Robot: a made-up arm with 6 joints. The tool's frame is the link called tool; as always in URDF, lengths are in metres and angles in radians. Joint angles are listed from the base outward.
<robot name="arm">
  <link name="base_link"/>
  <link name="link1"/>
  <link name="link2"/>
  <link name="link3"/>
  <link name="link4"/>
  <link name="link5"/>
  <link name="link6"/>
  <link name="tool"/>
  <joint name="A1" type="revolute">
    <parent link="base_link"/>
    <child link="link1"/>
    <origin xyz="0 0 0.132" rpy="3.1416 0 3.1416"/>
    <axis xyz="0 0 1"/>
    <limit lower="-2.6" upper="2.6"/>
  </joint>
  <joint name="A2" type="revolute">
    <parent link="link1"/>
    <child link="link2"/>
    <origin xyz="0.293 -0.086 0.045" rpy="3.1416 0 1.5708"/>
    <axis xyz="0 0 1"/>
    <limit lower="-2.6" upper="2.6"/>
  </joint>
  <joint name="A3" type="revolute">
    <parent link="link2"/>
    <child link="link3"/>
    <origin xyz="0.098 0.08 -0.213" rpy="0 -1.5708 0"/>
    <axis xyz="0 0 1"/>
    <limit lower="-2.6" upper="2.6"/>
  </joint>
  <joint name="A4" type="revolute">
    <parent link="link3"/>
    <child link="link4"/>
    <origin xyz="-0.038 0.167 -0.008" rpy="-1.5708 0 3.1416"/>
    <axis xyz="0 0 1"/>
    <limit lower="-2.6" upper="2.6"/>
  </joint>
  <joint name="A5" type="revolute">
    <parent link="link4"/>
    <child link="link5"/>
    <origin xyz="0.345 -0.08 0.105" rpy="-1.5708 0 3.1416"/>
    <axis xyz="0 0 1"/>
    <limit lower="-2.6" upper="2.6"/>
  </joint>
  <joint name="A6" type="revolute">
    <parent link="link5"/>
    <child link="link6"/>
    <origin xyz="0.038 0.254 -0.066" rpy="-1.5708 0 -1.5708"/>
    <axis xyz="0 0 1"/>
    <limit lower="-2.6" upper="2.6"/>
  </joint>
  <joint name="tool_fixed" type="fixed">
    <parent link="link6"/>
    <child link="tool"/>
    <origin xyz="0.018 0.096 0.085"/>
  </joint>
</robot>
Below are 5 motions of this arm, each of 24 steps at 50 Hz.
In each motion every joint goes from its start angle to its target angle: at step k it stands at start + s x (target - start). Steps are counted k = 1, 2, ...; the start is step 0. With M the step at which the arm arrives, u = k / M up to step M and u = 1 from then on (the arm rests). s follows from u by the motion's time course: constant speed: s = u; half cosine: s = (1 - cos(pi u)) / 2; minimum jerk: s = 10 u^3 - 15 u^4 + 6 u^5.
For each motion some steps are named. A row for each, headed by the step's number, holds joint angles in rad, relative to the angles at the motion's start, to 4 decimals.
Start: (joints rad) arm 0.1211 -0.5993 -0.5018 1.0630 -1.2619 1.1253
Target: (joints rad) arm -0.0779 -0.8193 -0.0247 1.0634 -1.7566 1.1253
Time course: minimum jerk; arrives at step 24
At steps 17, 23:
17: -0.1687 -0.1865 0.4045 0.0003 -0.4194 0.0000
23: -0.1989 -0.2199 0.4768 0.0004 -0.4944 0.0000

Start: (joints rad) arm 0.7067 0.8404 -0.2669 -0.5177 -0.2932 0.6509
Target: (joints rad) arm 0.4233 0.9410 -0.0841 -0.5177 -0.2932 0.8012
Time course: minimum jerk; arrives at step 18
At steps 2, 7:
2: -0.0033 0.0012 0.0021 0.0000 0.0000 0.0017
7: -0.0846 0.0300 0.0546 0.0000 0.0000 0.0449

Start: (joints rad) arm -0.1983 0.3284 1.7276 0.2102 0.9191 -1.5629
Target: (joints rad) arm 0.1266 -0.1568 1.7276 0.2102 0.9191 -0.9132
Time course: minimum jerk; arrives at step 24
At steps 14, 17, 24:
14: 0.2123 -0.3170 0.0000 0.0000 0.0000 0.4245
17: 0.2754 -0.4113 0.0000 0.0000 0.0000 0.5508
24: 0.3249 -0.4852 0.0000 0.0000 0.0000 0.6497

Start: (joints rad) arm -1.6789 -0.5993 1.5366 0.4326 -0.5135 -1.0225
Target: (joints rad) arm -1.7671 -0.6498 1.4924 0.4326 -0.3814 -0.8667
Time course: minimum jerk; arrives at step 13
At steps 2, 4, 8, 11, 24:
2: -0.0025 -0.0014 -0.0013 0.0000 0.0038 0.0044
4: -0.0153 -0.0088 -0.0077 0.0000 0.0229 0.0270
8: -0.0625 -0.0358 -0.0313 0.0000 0.0936 0.1104
11: -0.0857 -0.0491 -0.0429 0.0000 0.1283 0.1514
24: -0.0882 -0.0505 -0.0442 0.0000 0.1321 0.1558

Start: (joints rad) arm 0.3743 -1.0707 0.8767 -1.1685 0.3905 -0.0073
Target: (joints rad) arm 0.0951 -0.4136 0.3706 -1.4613 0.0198 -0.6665
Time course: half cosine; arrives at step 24
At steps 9, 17, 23, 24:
9: -0.0862 0.2028 -0.1562 -0.0904 -0.1144 -0.2035
17: -0.2246 0.5286 -0.4071 -0.2355 -0.2982 -0.5302
23: -0.2780 0.6543 -0.5039 -0.2915 -0.3691 -0.6564
24: -0.2792 0.6571 -0.5061 -0.2928 -0.3707 -0.6592

